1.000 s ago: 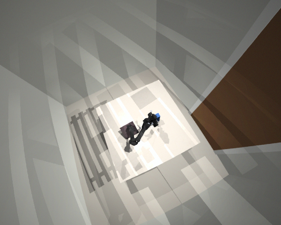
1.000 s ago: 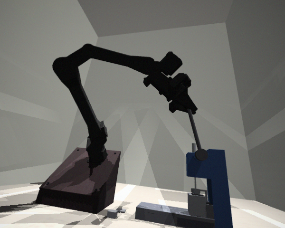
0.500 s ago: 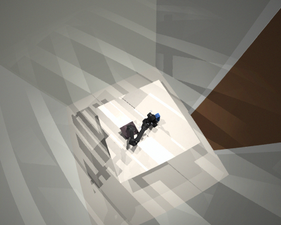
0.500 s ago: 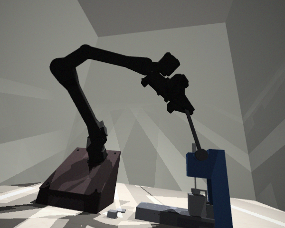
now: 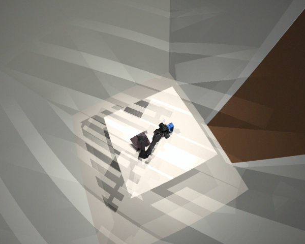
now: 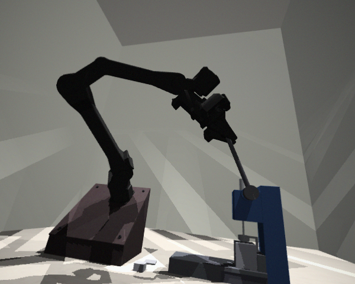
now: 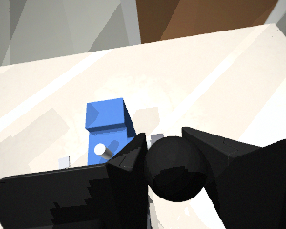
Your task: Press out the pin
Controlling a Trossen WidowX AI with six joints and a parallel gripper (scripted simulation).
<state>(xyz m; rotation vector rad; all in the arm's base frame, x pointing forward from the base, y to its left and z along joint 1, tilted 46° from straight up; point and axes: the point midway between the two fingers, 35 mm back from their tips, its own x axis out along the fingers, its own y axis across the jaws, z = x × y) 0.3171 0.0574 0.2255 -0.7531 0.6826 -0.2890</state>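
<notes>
Now: gripper tip 50 mm above the press lever and 10 mm to the right of it. The rest, counted from my gripper tip: grey part 310 mm below, 220 mm behind, 20 mm to the left; then thin punch rod 170 mm below, 70 mm to the left, 20 mm ahead.
</notes>
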